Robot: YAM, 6 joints.
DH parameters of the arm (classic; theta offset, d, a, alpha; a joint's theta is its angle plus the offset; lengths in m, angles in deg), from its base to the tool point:
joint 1: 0 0.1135 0.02 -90
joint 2: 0 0 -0.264 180
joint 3: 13.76 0 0.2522 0
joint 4: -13.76 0 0.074 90
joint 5: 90 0 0 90
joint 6: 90 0.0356 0 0
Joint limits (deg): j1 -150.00..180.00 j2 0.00..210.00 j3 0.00..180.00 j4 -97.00..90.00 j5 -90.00..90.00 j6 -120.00..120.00
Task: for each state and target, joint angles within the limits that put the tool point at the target. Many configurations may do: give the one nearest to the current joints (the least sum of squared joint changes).
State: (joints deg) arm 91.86 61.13 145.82 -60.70 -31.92 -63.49
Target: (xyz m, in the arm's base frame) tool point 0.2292 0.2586 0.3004
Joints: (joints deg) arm 45.93 101.70 95.31 -71.89 -25.28 -63.49
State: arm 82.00 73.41 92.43 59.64 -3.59 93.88
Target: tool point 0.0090 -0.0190 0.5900
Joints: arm 90.66 44.62 78.03 68.63 14.28 93.88
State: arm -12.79 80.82 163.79 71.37 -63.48 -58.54
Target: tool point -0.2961 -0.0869 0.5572
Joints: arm 22.21 67.42 176.26 79.13 -62.12 -58.54
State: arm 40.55 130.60 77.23 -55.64 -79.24 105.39
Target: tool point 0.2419 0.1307 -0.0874
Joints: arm 21.17 158.62 70.74 -50.80 -75.92 105.39
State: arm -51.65 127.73 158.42 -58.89 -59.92 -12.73
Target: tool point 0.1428 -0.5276 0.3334
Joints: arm -77.88 146.34 160.64 -42.66 -53.99 -12.73
